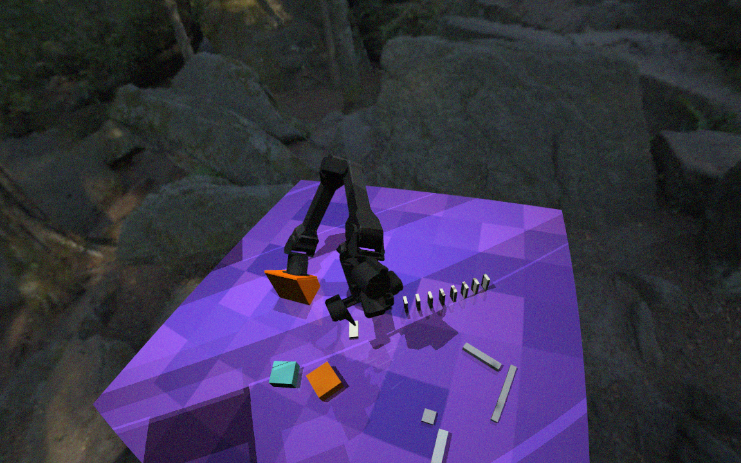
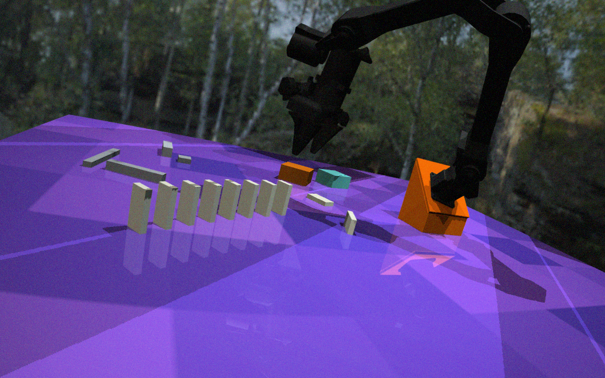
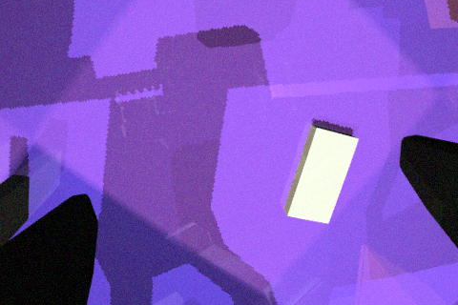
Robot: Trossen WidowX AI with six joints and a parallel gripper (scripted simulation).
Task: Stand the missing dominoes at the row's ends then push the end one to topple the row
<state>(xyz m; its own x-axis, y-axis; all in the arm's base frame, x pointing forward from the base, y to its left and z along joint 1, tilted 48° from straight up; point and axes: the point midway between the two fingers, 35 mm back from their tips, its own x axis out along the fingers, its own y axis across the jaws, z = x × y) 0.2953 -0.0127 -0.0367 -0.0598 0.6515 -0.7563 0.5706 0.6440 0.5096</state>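
My gripper tip is now 5 cm past the orange cube, 18 cm to the left of it and 7 cm above it. Also, from my gripper tip: teal cube (16 cm behind, 22 cm to the right, 7 cm below); grey bar (27 cm ahead, 21 cm to the right, 8 cm below); small grey cube (22 cm ahead, 15 cm to the right, 8 cm below).
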